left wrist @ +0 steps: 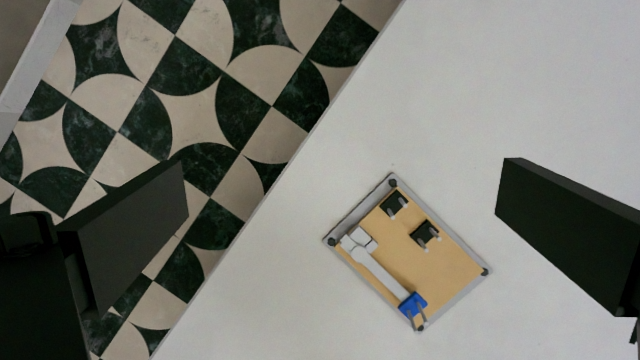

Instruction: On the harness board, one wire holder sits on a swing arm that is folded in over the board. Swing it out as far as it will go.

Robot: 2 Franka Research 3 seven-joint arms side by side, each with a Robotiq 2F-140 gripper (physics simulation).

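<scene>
The harness board (450, 280) is a tan panel in a grey frame, lying on the white table below my left gripper. A light grey swing arm (384, 276) lies folded in over the board, along its lower-left side, from a white pivot block (361, 240) near the left corner. A blue wire holder (413, 304) with two grey pegs sits on the arm's free end, near the board's bottom corner. My left gripper (341, 187) is open and empty, its two dark fingers wide apart high above the board. My right gripper does not show in this view.
Two black wire holders (394, 203) (424, 233) with pegs stand on the upper part of the board. Dark posts (392, 183) (331, 242) (484, 272) stand at the board's corners. The white table (500, 90) ends in a diagonal edge to the left, with a patterned tile floor (260, 75) beyond.
</scene>
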